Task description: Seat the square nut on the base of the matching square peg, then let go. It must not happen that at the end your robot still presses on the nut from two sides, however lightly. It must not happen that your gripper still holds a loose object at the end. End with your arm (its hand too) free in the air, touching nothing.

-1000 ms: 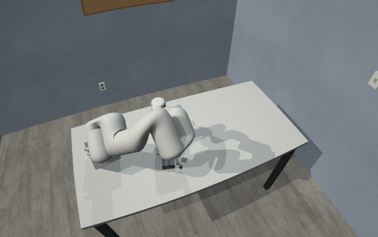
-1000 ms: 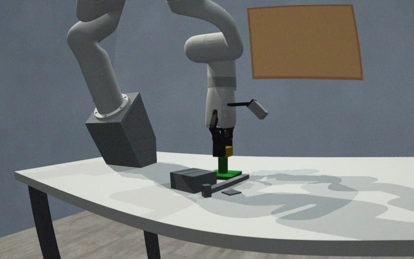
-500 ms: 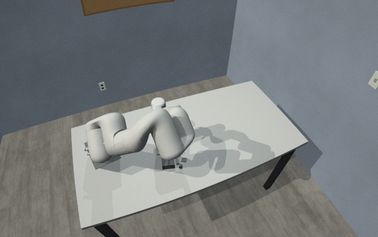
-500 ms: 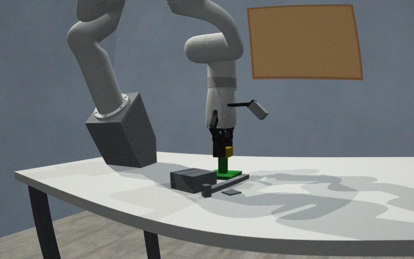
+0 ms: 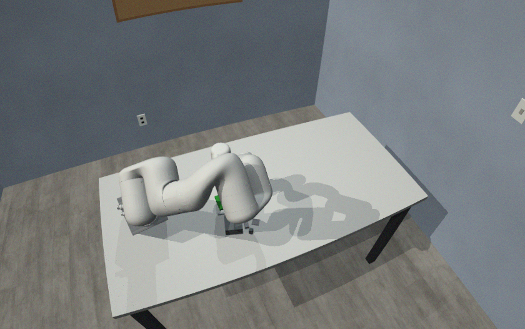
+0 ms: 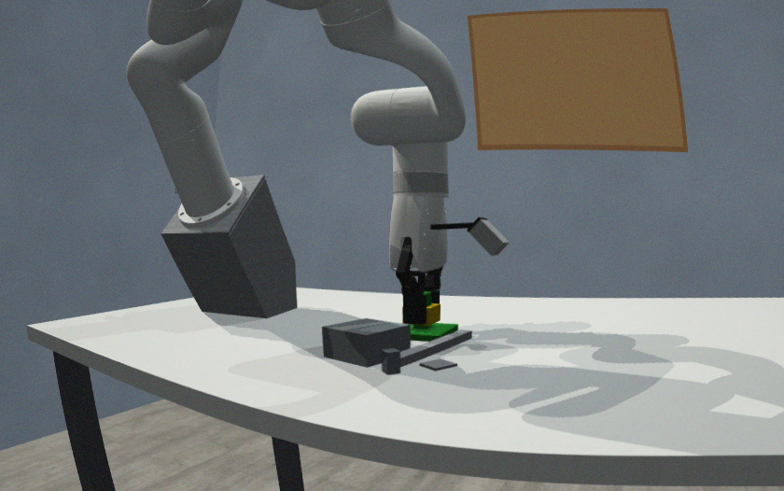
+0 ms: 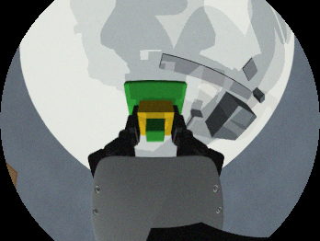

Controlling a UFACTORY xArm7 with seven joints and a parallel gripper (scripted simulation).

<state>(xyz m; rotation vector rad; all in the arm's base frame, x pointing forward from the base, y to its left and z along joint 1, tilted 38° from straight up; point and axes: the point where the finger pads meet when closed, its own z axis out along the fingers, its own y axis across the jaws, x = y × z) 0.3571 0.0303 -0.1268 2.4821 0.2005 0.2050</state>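
The long bar lies 6 cm ahead of my hand, 8 cm to the right of it and 3 cm below it. The rest, counted from my hand: small cube (6 cm ahead, 19 cm to the right, 3 cm below); flat tile (10 cm ahead, 14 cm to the right, 4 cm below); grey block (14 cm to the right, 2 cm below).
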